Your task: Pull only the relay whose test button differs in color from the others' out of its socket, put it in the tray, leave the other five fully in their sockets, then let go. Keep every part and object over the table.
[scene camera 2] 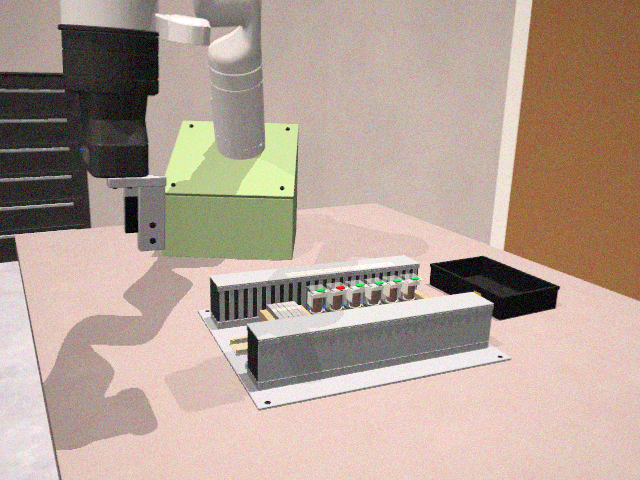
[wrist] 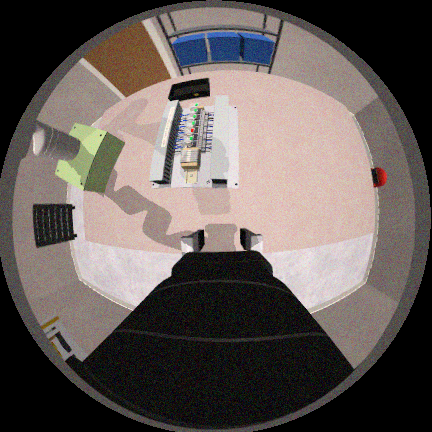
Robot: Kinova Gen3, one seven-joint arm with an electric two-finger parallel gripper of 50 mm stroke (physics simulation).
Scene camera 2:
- my gripper: 143, 240
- white plate: 285, 395
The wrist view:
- my gripper: 221, 236
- white plate: 178, 173
